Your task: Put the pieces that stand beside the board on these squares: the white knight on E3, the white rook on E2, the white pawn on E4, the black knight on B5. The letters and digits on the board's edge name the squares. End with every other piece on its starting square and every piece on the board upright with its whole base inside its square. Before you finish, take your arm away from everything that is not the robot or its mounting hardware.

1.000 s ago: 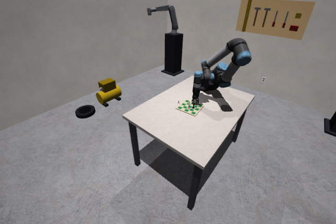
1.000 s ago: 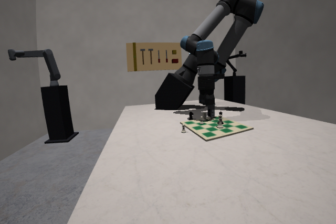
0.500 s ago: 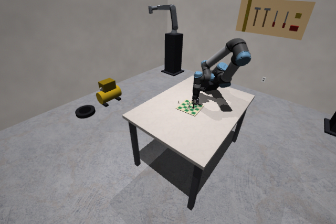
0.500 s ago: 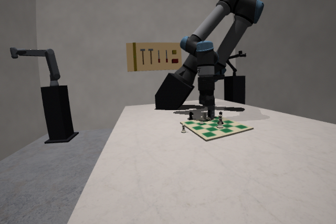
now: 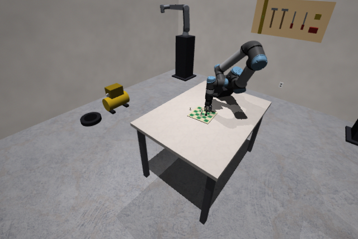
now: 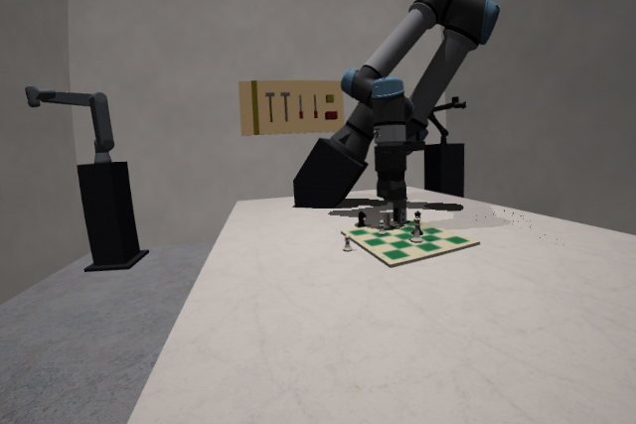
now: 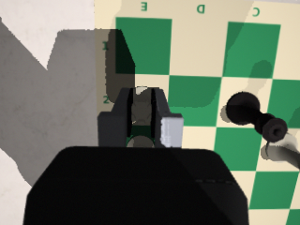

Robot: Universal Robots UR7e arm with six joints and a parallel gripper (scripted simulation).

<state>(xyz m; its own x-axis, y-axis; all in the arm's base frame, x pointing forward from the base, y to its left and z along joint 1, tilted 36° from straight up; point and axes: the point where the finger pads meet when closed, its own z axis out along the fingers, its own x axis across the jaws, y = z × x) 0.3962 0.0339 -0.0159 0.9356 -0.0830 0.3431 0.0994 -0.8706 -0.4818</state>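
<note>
Right now my hand is 80 mm short of the cream chessboard, 30 mm to the left of it and 30 mm above it.
</note>
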